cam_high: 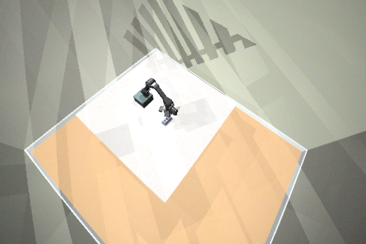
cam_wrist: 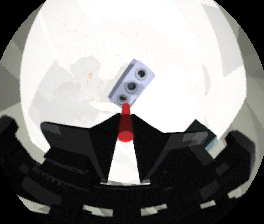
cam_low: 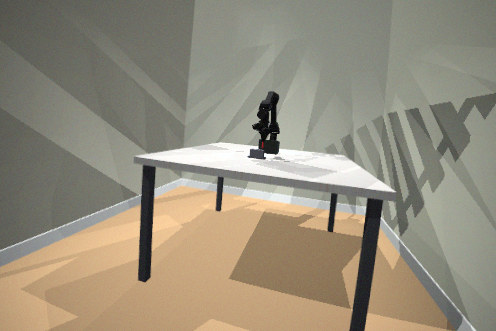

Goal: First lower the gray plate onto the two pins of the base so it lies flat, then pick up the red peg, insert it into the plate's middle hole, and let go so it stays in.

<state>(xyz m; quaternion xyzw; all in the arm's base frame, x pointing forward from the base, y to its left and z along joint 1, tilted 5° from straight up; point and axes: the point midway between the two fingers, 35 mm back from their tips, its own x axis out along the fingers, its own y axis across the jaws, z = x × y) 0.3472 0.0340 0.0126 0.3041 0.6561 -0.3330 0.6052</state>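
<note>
The gray plate lies 70 mm below my gripper tip, 30 mm to the right of it and 10 mm ahead of it. The rest, counted from my gripper tip: base: 110 mm below, 30 mm to the right, 10 mm ahead; red peg: right at my gripper tip.
</note>
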